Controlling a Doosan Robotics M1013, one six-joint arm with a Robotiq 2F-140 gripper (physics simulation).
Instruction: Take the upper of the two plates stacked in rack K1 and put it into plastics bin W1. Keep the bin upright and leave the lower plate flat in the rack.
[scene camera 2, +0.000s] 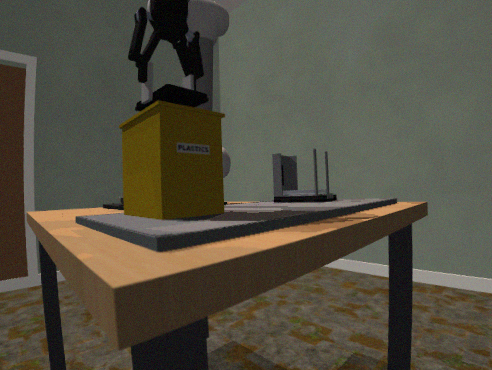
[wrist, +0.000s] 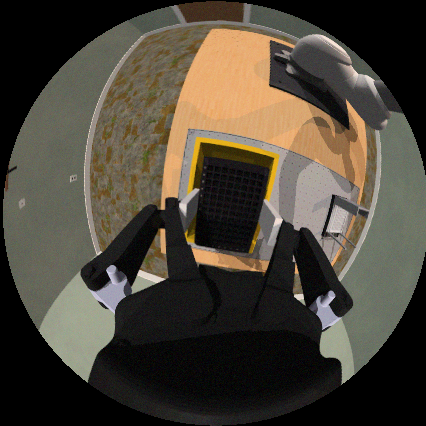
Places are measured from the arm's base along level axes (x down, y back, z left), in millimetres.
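Pixels of known places: gripper, fingertip midpoint: (wrist: 229, 203); arm's base, link origin: (wrist: 303, 68).
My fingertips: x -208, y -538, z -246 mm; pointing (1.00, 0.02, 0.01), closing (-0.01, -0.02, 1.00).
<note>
Ahead of a thing's pixels: the offset from my fingertips to its top centre. Level surfaces: height alone.
My gripper (scene camera 2: 168, 89) (wrist: 229, 203) is shut on a black gridded plate {dz +0, dx -14, dy -5 mm} (scene camera 2: 181, 95) (wrist: 232, 187), with a light finger pad at each of two opposite sides. The plate is at the mouth of the yellow plastics bin W1 {dz -3, dx +27, dy -2 mm} (scene camera 2: 191, 175) (wrist: 240, 145). In the wrist view it shows within the bin's rim, and the rim's near end is hidden. In the scene view the bin's near corner hides part of the plate. The bin stands upright. Rack K1 {dz +422, dx +63, dy -42 mm} (scene camera 2: 277, 175) (wrist: 346, 204) holds the light lower plate {dz +422, dx +173, dy -33 mm} (wrist: 336, 223), which looks flat.
The bin and rack stand on a grey perforated board (scene camera 2: 115, 227) (wrist: 310, 200) on the wooden table {dx +220 mm} (scene camera 2: 105, 260) (wrist: 235, 75). The rack has a grey wall and thin upright rods. The pale robot arm (wrist: 320, 55) rises from a black base plate (wrist: 280, 77) at the table's far side.
</note>
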